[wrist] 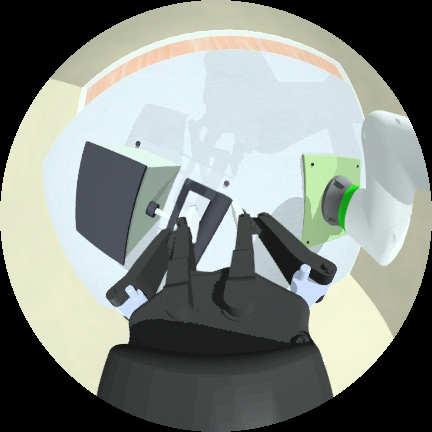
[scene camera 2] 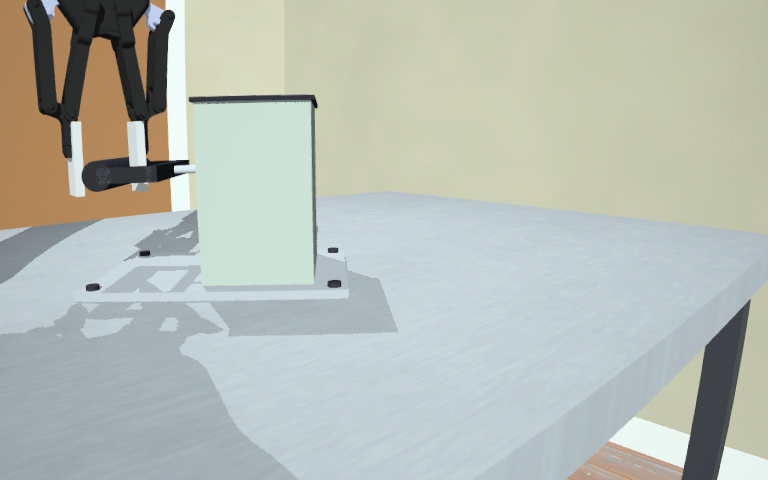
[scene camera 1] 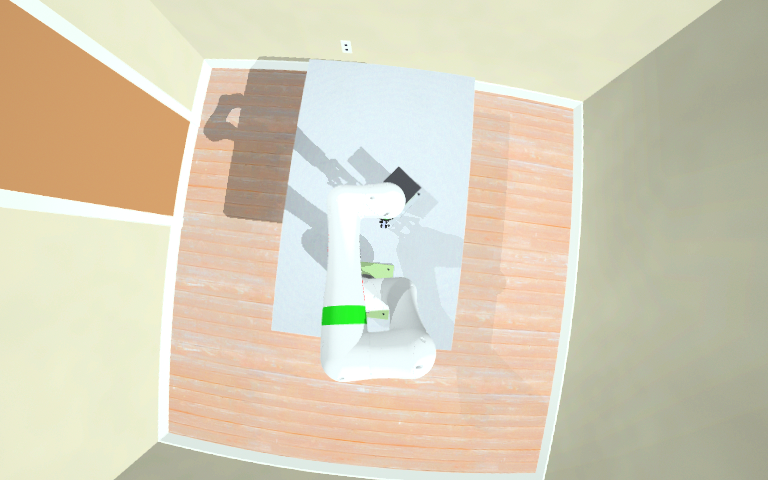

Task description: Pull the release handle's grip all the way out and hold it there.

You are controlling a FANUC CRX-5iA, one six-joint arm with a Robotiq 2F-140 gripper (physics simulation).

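Observation:
The release handle is a black rectangular frame whose outer bar is the grip (scene camera 2: 99,175) (wrist: 214,222). A short light rod (scene camera 2: 184,168) (wrist: 163,214) joins it to the side of the pale green housing (scene camera 2: 254,192) (wrist: 157,200), which has a dark lid (scene camera 1: 403,184) (wrist: 107,200). A short length of rod shows between frame and housing. My gripper (scene camera 2: 108,191) (wrist: 214,209) is shut on the grip from above, one pale finger pad inside the frame and the other outside the bar. In scene camera 1 my gripper (scene camera 1: 385,223) shows small beside the wrist; the arm hides the handle there.
The housing stands on a light base plate (scene camera 2: 226,294) with dark bolts, on the grey table (scene camera 1: 390,113) (scene camera 2: 509,283). The arm's green mounting plate (scene camera 1: 380,269) (wrist: 312,200) lies on the far side of my gripper from the housing. A wall is behind the table.

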